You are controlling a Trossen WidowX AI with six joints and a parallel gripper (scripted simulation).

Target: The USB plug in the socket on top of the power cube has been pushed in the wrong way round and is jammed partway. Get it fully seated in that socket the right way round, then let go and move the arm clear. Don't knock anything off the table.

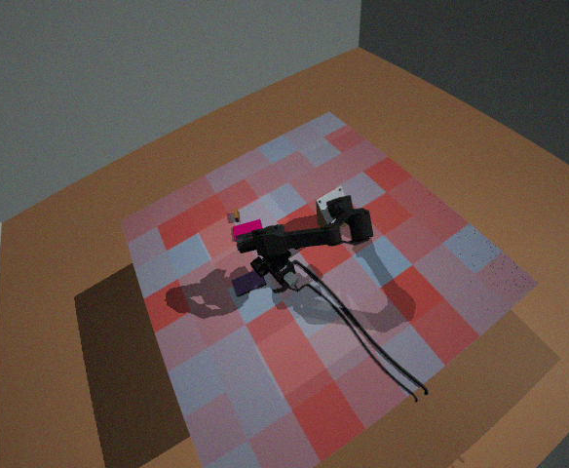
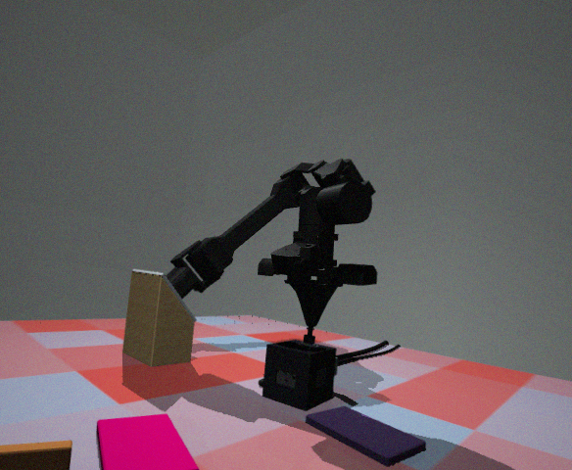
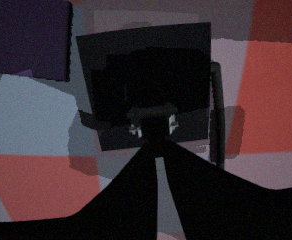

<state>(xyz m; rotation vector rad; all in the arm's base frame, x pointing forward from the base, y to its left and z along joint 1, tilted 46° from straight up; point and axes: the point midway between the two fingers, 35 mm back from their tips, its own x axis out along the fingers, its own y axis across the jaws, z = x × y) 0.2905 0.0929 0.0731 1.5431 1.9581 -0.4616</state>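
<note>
Right now my gripper tip is 2 cm above the USB plug. Also, from my gripper tip: magenta block: 6 cm ahead, 27 cm to the right, 10 cm below; then purple flat block: 14 cm ahead, 4 cm to the right, 10 cm below; then silver-rimmed socket: 4 cm below.
</note>
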